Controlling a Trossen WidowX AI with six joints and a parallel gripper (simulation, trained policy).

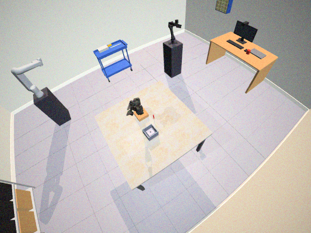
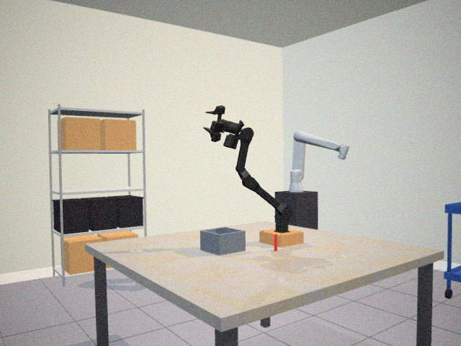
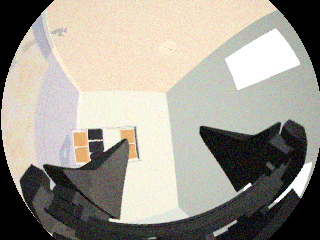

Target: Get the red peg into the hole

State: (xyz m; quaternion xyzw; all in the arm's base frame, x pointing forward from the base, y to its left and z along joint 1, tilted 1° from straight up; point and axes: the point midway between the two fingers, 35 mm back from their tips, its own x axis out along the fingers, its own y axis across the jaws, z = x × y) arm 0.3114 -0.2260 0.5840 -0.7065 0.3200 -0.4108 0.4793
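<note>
Right now the red peg is 170 mm behind my gripper tip, 360 mm to the left of it and 620 mm below it. Also, from my gripper tip: plate: 20 mm ahead, 190 mm to the left, 610 mm below; grey box: 20 mm ahead, 190 mm to the left, 630 mm below.
</note>
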